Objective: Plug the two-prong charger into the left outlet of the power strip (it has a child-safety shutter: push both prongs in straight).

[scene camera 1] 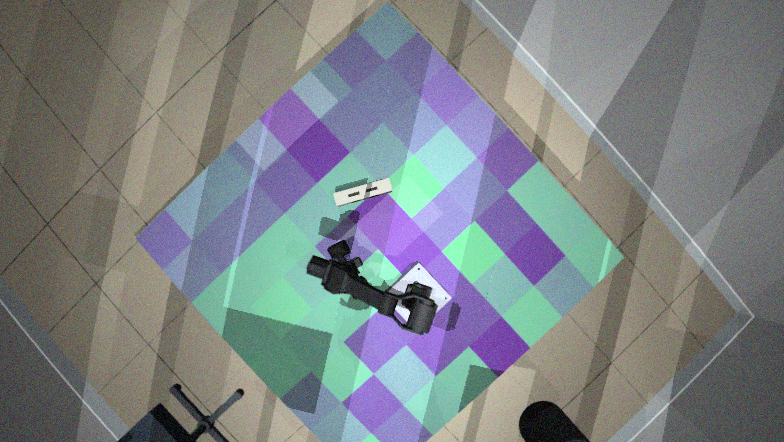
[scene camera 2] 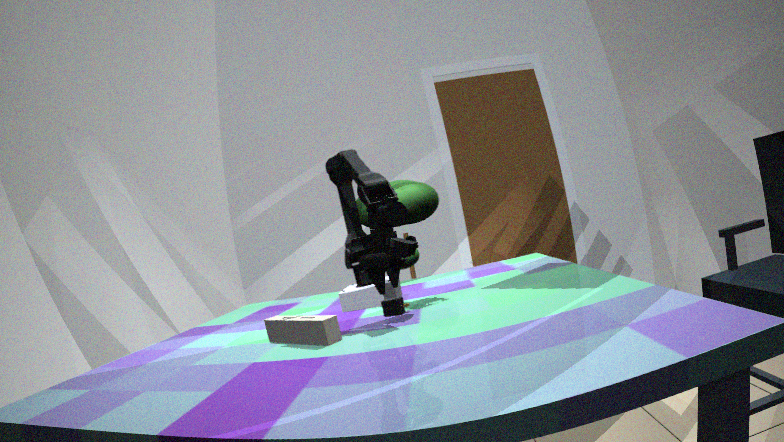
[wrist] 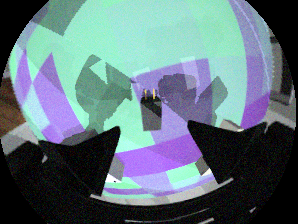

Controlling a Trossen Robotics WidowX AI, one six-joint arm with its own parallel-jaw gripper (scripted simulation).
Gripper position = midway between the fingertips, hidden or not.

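Here is my gripper [scene camera 2: 389, 290], and the wrist view shows it too [wrist: 154, 127]. My gripper is open and holds nothing.
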